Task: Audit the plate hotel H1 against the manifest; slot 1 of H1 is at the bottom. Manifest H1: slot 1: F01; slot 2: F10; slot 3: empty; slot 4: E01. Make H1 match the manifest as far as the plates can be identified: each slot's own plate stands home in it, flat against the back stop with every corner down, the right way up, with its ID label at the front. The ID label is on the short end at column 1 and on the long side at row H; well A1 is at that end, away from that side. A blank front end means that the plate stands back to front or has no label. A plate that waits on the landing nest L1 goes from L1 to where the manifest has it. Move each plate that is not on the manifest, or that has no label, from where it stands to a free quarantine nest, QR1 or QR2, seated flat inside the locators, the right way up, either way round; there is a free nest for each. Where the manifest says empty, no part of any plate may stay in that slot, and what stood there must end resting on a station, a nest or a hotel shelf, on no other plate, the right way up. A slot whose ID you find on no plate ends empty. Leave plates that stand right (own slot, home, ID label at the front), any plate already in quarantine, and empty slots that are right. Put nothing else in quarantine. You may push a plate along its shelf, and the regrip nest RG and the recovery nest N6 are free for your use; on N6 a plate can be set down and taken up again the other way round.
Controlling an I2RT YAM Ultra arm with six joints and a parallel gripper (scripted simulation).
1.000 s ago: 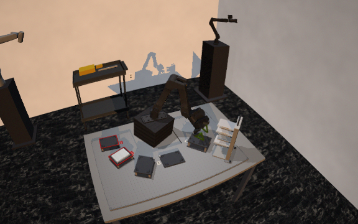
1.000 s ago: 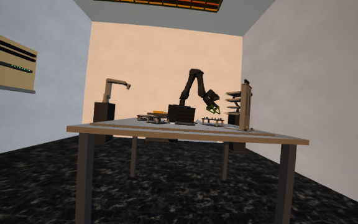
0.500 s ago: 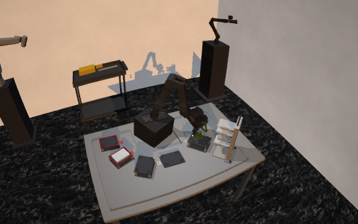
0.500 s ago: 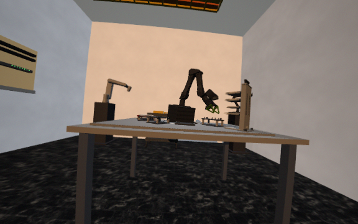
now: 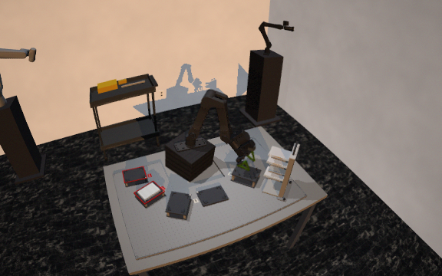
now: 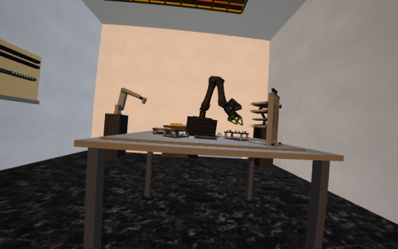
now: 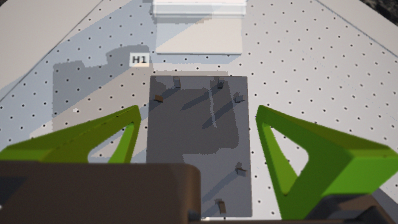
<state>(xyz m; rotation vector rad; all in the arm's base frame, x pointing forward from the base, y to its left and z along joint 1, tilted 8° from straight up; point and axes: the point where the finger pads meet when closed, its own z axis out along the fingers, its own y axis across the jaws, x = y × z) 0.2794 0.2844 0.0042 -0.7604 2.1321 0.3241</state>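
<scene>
Now: hand 130 mm short of the white plate, 100 mm to the right of it and 10 mm above it. Round my hand: A1 mark 110 mm behind, 70 mm below, 20 mm to the right; then dark regrip nest 70 mm below, 20 mm behind, 10 mm to the right; then RG tag 130 mm below, 100 mm behind, 80 mm to the right.
</scene>
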